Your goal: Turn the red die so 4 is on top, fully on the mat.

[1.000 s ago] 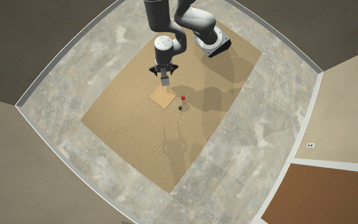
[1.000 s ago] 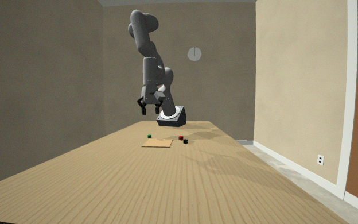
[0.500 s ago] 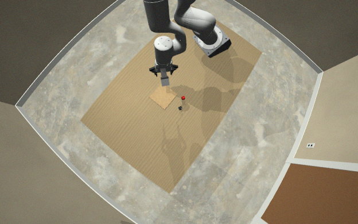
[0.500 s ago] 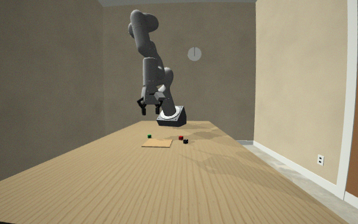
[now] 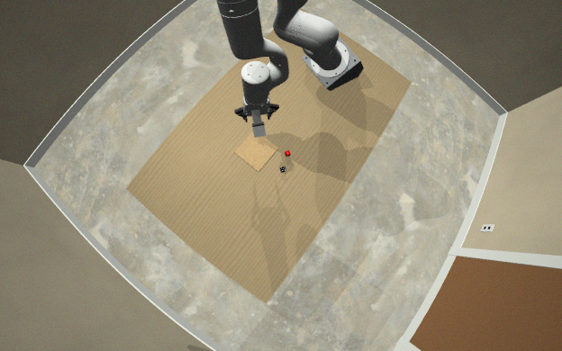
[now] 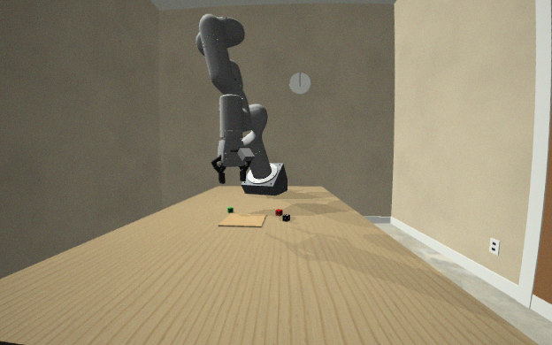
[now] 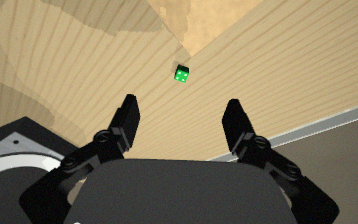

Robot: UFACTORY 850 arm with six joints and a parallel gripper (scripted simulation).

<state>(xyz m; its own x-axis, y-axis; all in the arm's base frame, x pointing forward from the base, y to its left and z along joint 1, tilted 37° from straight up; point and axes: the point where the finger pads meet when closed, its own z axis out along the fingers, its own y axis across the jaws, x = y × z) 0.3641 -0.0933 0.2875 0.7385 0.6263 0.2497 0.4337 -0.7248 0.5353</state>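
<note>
The green die is 2 cm behind my hand, 1 cm to the right of it and 12 cm below it. Also, from my hand: black die (13 cm ahead, 18 cm to the left, 12 cm below); then tan mat (9 cm ahead, 4 cm to the left, 13 cm below); then red die (6 cm ahead, 17 cm to the left, 12 cm below).
</note>
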